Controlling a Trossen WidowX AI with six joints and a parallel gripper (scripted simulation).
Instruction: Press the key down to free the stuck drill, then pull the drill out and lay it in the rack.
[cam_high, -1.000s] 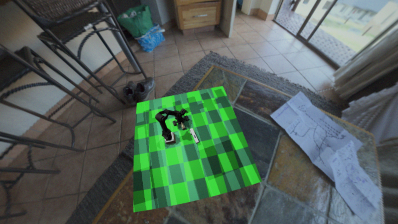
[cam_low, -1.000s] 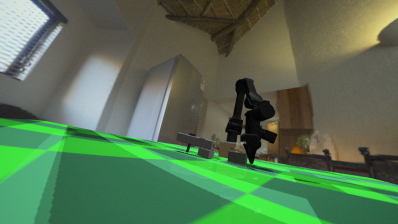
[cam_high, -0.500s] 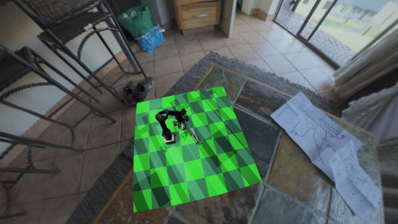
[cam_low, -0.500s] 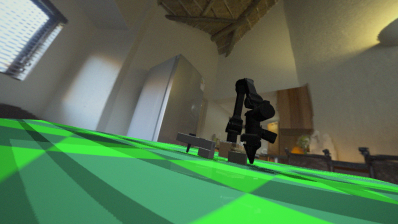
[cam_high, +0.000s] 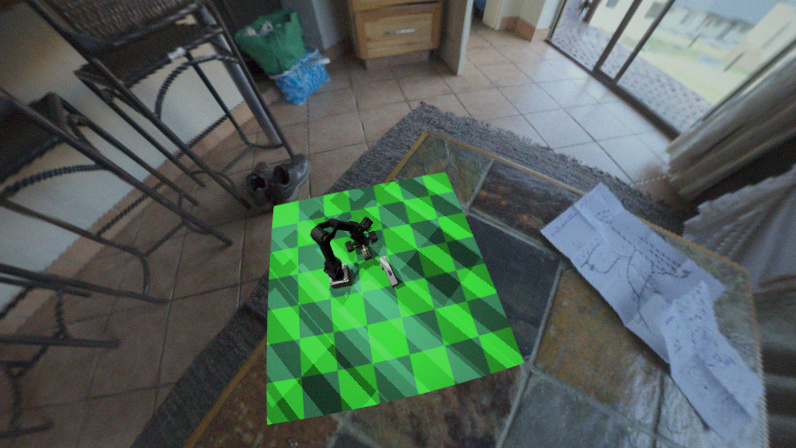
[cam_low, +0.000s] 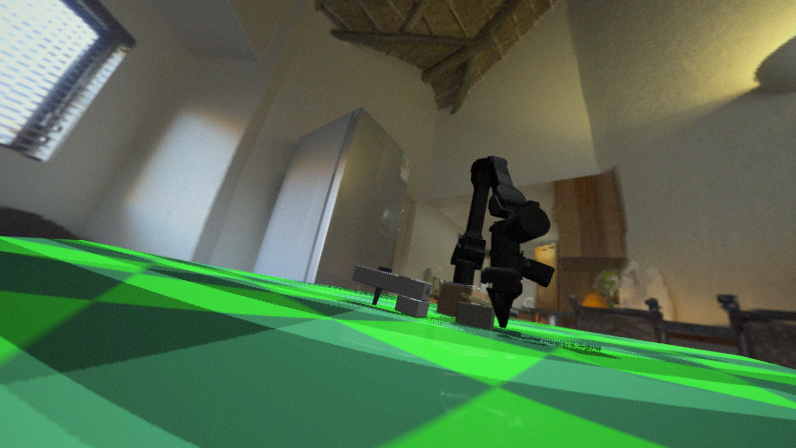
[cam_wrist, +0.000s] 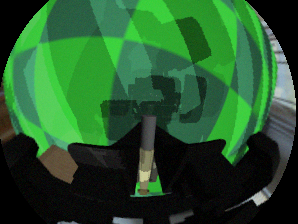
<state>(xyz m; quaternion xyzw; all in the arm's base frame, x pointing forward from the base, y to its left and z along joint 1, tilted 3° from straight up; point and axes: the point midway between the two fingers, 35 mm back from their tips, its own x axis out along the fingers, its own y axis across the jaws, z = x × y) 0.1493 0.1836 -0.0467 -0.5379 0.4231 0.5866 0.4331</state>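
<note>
Right now my gripper tip is 10 mm short of the drill, 40 mm to the left of it and 40 mm below it. Also, from my gripper tip: long grey holder 130 mm ahead, 190 mm to the right, 40 mm above; then dark key 140 mm ahead, 220 mm to the right, 50 mm above; then small grey rack block 10 mm ahead, 50 mm to the right, 10 mm above.
</note>
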